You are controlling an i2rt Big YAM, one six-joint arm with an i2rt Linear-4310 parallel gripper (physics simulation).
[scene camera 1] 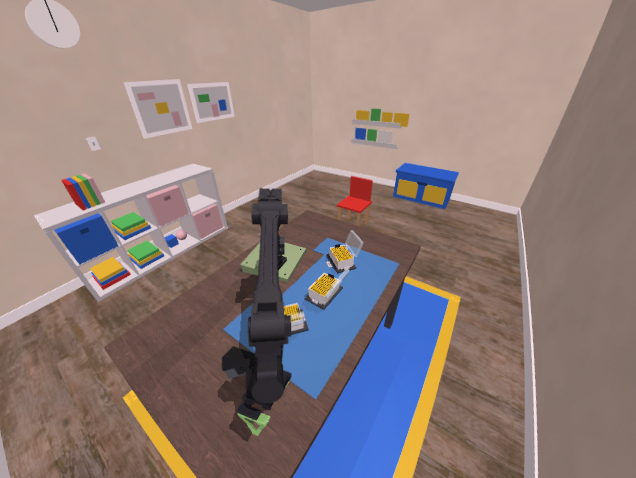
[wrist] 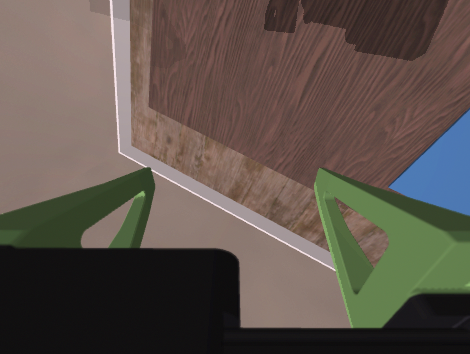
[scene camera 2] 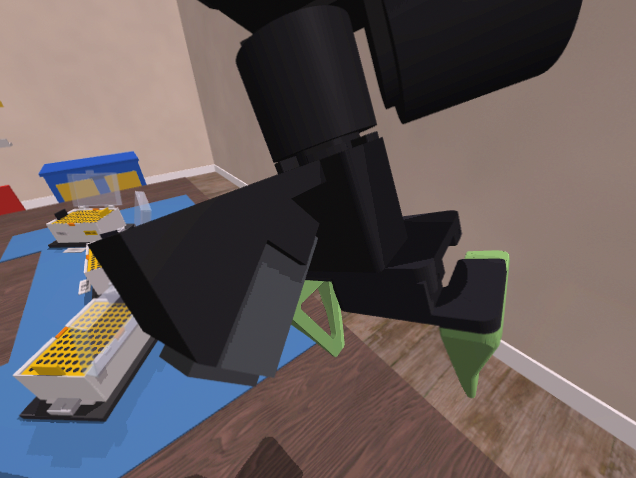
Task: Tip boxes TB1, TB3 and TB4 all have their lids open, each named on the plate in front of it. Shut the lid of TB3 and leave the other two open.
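Places are measured from the arm's base along level axes (x ahead, y left, z up), in metres.
Pixels of known places: gripper, fingertip midpoint: (scene camera 1: 265,415) (wrist: 234,176) (scene camera 2: 394,366).
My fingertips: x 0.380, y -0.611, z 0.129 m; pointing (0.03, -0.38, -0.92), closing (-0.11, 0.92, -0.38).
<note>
Ahead of a thing's pixels: the offset from my fingertips to its top centre. "spot": to the spot under its first point. Level surfaces: height alone.
Three white tip boxes with yellow tip racks stand on dark bases in a row on the blue mat {0.160 m down} (scene camera 1: 339,344) (wrist: 450,165). The far box {0.093 m back, 0.787 m left, 0.094 m down} (scene camera 1: 340,258) (scene camera 2: 69,232) has its clear lid {spot: 0.034 m back, 0.849 m left, 0.056 m down} (scene camera 1: 354,242) (scene camera 2: 95,191) standing up. The middle box {0.080 m back, 0.553 m left, 0.085 m down} (scene camera 1: 322,290) has a clear lid, upright in the second scene view (scene camera 2: 142,206). The near box (scene camera 1: 295,325) (scene camera 2: 56,385) is partly behind the arm; a clear panel shows over part of its tips, its angle unclear. The name plates are unreadable. My gripper (scene camera 1: 257,425) (scene camera 2: 404,375) (wrist: 234,176) is open and empty, above the table's near end, away from the boxes.
The arm rises from a pale green base plate (scene camera 1: 293,258) on the brown table {0.163 m down} (scene camera 1: 195,406) (scene camera 2: 329,411) (wrist: 240,90). A white shelf unit (scene camera 1: 95,292), a red chair (scene camera 1: 360,188) and a blue cabinet (scene camera 1: 427,172) (scene camera 2: 92,161) stand beyond the table. A wall (scene camera 2: 565,231) (wrist: 50,100) is beyond the fingers.
</note>
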